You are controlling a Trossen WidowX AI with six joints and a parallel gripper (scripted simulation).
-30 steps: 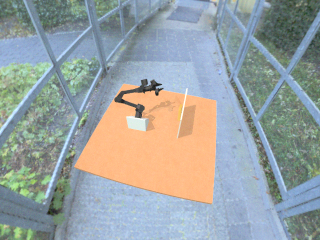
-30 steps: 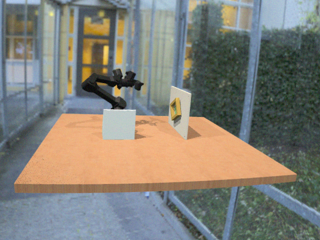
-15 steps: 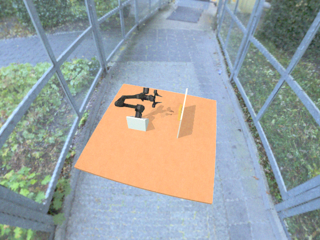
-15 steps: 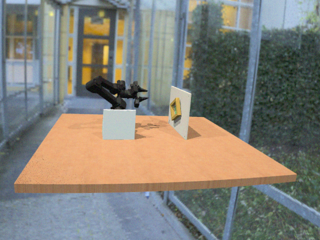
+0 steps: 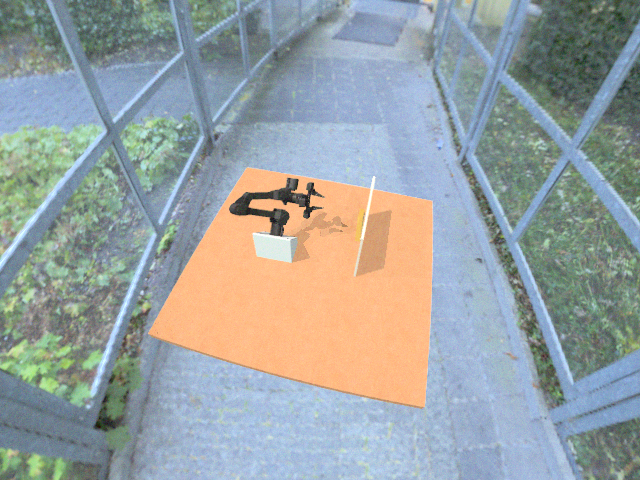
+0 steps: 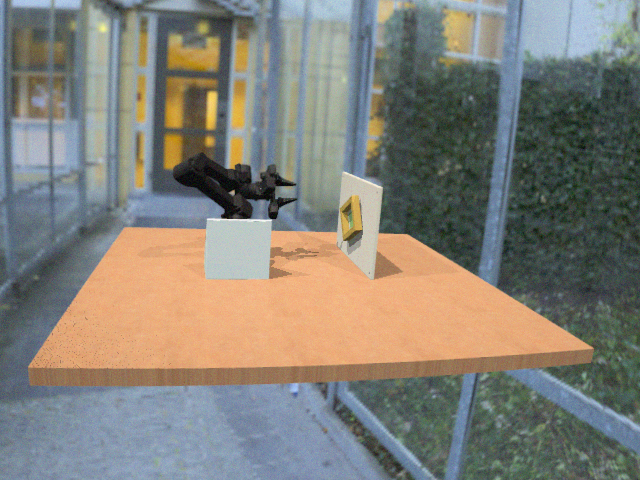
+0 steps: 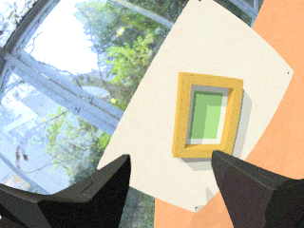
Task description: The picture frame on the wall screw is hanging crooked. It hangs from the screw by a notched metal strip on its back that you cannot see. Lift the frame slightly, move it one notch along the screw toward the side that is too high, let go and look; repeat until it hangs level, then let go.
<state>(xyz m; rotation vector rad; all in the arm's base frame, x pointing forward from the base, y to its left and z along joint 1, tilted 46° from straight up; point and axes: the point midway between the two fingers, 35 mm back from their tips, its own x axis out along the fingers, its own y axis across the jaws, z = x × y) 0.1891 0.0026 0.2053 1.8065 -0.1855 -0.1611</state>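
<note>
Now: the picture frame 200 mm ahead of my gripper tip, 50 mm to the right of it and 90 mm below it.
</note>
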